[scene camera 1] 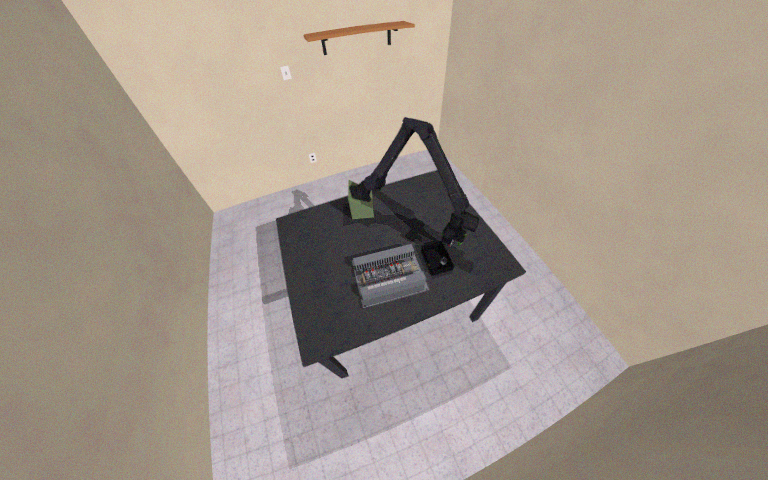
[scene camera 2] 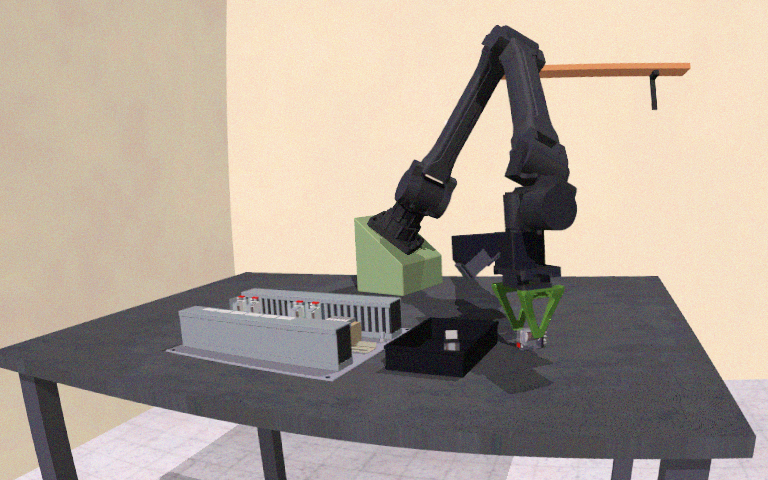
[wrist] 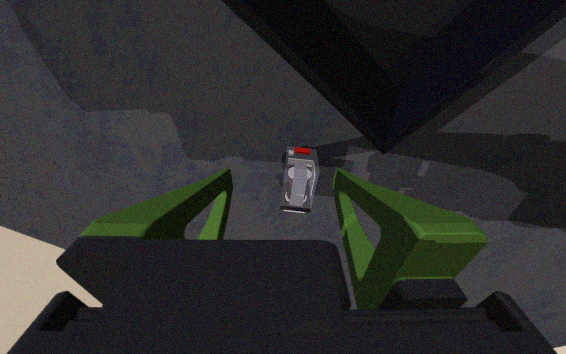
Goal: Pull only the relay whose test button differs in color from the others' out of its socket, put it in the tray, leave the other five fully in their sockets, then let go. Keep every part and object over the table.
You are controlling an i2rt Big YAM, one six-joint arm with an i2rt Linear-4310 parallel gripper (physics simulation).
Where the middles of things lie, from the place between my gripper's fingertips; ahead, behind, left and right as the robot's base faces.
Now: hand 370 mm to the left of the grey metal plate [scene camera 2: 359, 358], 70 mm short of it and 20 mm above it.
